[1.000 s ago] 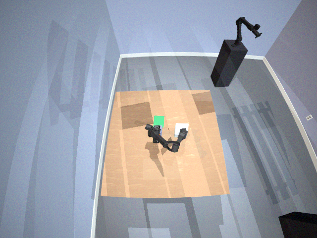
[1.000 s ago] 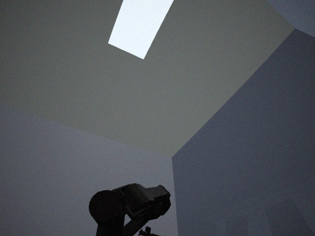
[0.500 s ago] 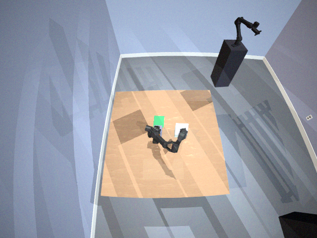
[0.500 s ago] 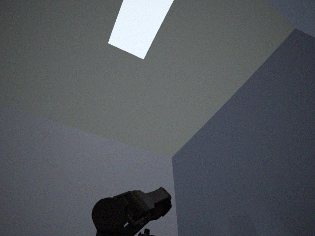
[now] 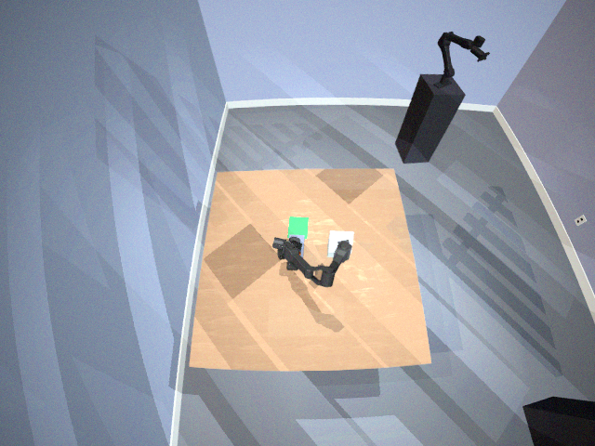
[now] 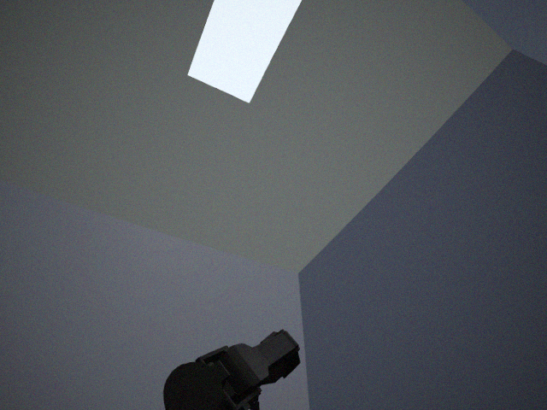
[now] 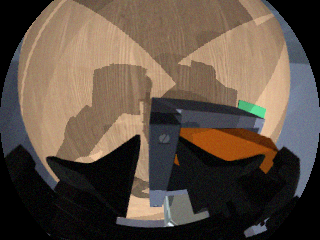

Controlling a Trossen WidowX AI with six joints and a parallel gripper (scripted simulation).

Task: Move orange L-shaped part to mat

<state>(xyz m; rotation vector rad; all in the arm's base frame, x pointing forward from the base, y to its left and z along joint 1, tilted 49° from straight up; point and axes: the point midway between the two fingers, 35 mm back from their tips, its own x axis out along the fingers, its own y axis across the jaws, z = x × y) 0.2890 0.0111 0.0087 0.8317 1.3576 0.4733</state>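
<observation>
My gripper tip is 10 mm past the orange L-shaped part, 50 mm to the left of it and 10 mm below it. Also, from my gripper tip: green mat (50 mm behind, 220 mm to the right, 50 mm below).
</observation>
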